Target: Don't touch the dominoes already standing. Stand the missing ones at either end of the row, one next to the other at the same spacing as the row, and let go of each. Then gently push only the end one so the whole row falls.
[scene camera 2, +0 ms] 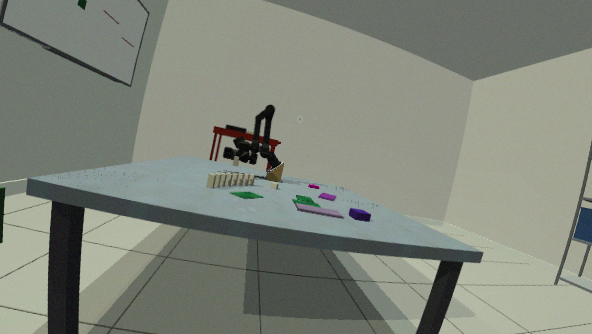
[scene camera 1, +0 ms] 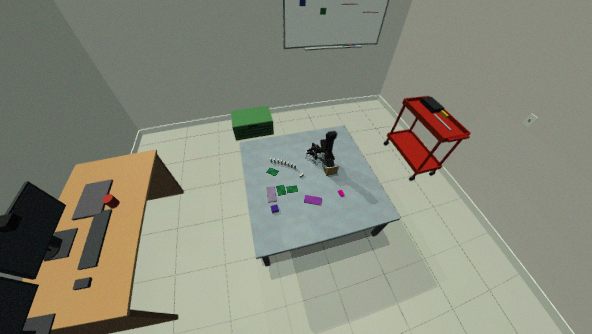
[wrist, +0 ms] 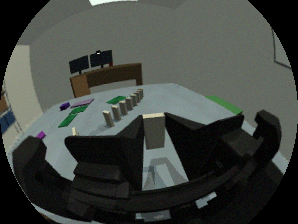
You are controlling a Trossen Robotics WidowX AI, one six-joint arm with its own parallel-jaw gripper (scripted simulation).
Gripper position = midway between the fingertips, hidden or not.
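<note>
A cream domino is held by the gripper (wrist: 153, 117).
</note>
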